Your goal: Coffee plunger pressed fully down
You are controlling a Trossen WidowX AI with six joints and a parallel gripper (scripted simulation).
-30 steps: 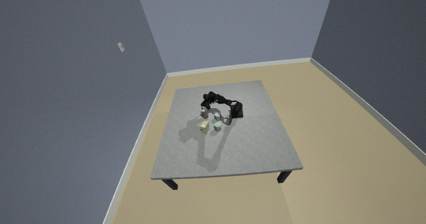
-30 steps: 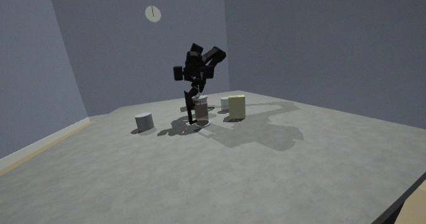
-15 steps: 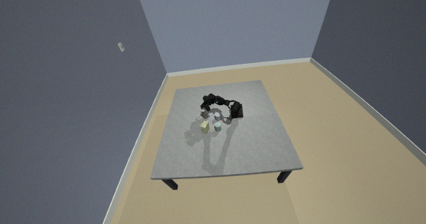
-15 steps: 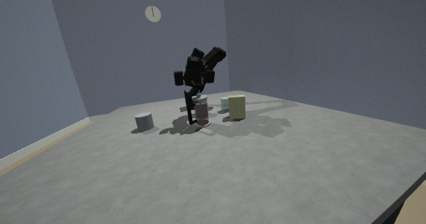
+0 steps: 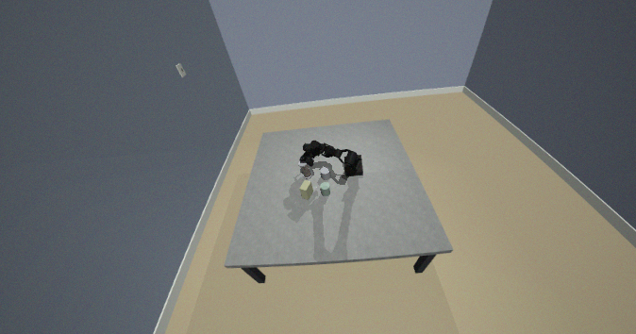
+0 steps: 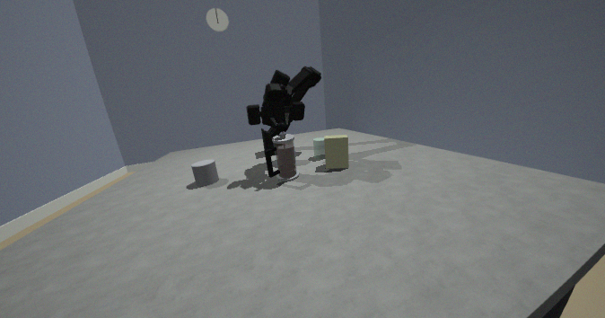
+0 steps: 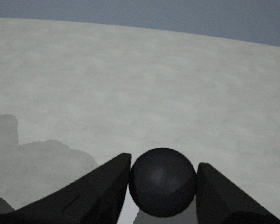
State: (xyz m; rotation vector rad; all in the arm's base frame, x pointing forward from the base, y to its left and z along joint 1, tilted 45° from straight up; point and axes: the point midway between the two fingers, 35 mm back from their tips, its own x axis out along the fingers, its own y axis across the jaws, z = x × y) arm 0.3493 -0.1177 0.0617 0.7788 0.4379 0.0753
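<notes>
The coffee press lies 9 cm below my gripper tip, 1 cm to the right of it and 1 cm behind it. The rest, counted from my gripper tip: yellow box 19 cm to the left, 12 cm below, 1 cm behind.
</notes>
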